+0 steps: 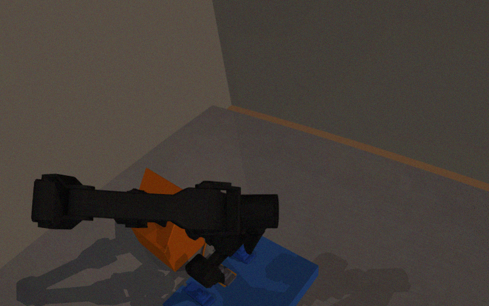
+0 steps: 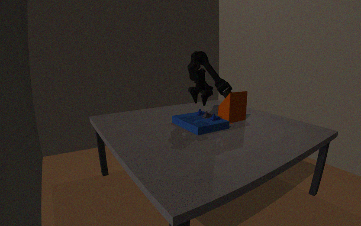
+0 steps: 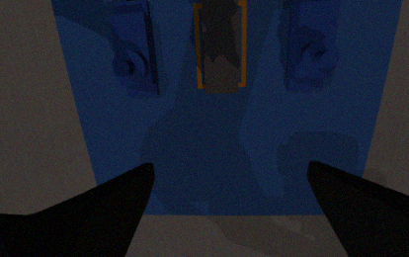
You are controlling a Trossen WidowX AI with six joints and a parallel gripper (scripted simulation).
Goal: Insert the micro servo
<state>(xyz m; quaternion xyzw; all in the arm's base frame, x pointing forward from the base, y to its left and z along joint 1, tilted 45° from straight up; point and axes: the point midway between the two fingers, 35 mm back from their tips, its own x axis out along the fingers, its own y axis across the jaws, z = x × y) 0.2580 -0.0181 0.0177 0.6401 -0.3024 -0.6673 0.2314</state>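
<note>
Right now the blue deck is 110 mm below my gripper tip and 40 mm ahead of it.
</note>
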